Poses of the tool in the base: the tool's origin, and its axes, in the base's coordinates. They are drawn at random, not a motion.
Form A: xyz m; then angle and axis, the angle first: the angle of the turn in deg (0 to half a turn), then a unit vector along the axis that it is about.
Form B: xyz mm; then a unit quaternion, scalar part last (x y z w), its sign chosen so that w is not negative. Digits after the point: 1 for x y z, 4 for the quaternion.
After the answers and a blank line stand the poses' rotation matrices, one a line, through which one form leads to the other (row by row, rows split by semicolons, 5 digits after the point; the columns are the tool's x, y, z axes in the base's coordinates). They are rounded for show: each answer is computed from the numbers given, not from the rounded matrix.
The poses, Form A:
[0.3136 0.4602 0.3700 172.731 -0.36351 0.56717 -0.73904]
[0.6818 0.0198 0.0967 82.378 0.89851 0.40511 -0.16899]
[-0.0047 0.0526 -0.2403 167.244 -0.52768 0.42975 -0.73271]
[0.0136 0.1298 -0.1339 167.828 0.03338 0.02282 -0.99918]
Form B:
[313.6 460.2 370.0 -0.3628 0.5660 -0.7376 0.0634]
[681.8 19.8 96.7 0.5917 0.2668 -0.1113 0.7525]
[-4.7 52.6 -240.3 -0.5244 0.4271 -0.7282 0.1111]
[13.6 129.8 -133.9 0.0332 0.0227 -0.9936 0.1060]

-0.72875 -0.31718 0.60690; -0.50420 -0.35119 -0.78896; 0.46337 -0.88095 0.09601
0.83288 0.48322 0.26983; 0.14822 0.27498 -0.94995; -0.53323 0.83120 0.15741
-0.42530 -0.28616 0.85862; -0.60973 -0.61051 -0.50548; 0.66885 -0.73851 0.08516
-0.97532 0.21218 -0.06114; -0.20917 -0.97649 -0.05213; -0.07077 -0.03805 0.99677

